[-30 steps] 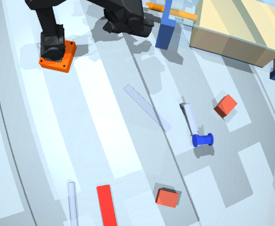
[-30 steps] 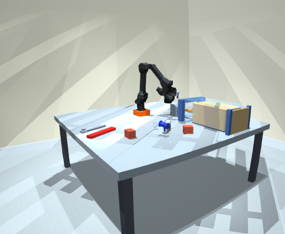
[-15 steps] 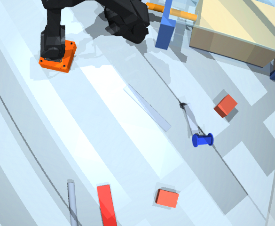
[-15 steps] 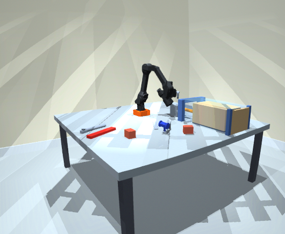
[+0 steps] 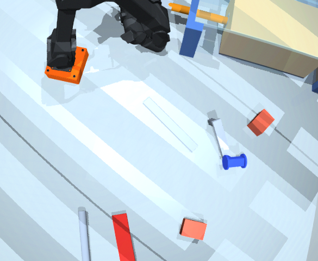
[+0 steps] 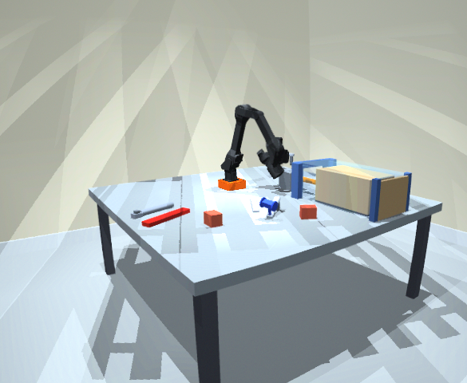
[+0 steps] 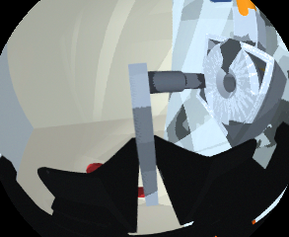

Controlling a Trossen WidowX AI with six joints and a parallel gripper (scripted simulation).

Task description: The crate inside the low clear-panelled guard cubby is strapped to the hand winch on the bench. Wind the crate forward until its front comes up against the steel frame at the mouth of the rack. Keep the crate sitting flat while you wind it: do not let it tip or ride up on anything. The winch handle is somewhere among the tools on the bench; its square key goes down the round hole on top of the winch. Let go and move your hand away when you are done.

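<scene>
The red knob is 40 mm behind my gripper tip, 30 mm to the right of it and 40 mm above it. Also, from my gripper tip: round winch: 30 mm ahead, 140 mm below; grey crank handle: 10 mm behind, 20 mm to the right, 10 mm above; blue steel frame: 210 mm ahead, 60 mm below.
</scene>
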